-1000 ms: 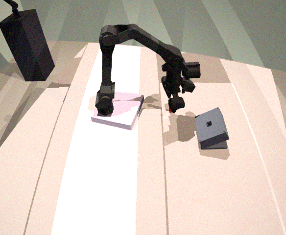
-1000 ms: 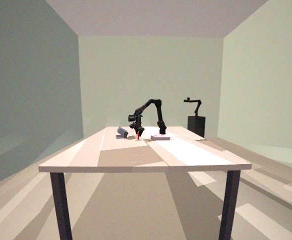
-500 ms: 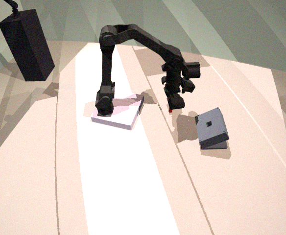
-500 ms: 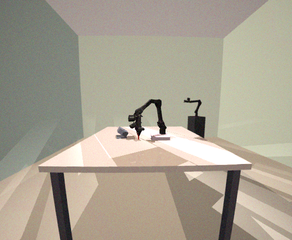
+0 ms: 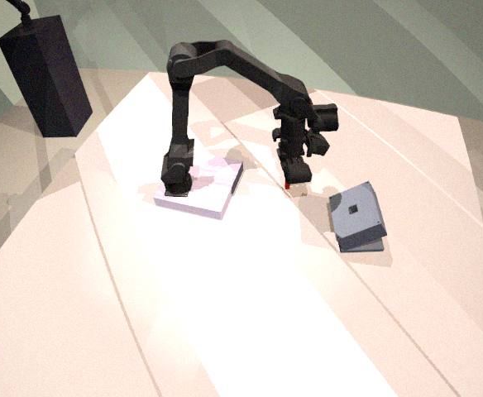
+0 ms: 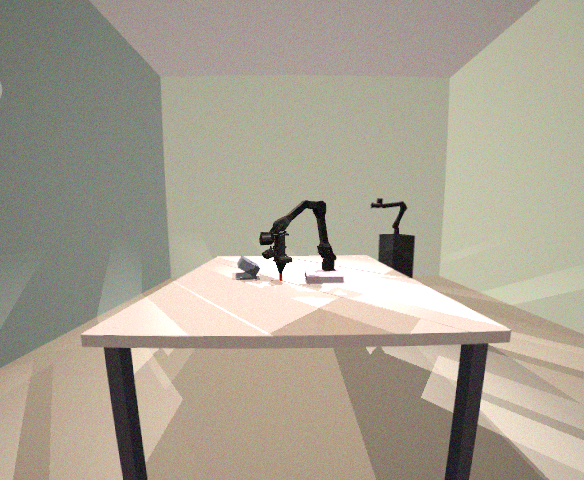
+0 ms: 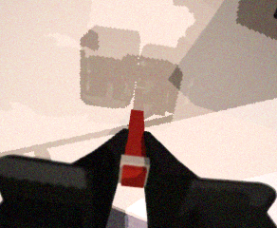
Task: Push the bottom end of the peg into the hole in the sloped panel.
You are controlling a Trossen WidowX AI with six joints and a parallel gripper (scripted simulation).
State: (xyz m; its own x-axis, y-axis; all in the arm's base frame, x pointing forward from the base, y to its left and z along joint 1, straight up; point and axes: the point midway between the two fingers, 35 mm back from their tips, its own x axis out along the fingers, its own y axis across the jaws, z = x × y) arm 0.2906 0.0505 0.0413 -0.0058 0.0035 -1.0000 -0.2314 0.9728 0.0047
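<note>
Now: gripper tip 170 mm short of the panel, 140 mm to the left of it and 20 mm below it. Also, from my gripper tip: red square peg: 20 mm above.
</note>
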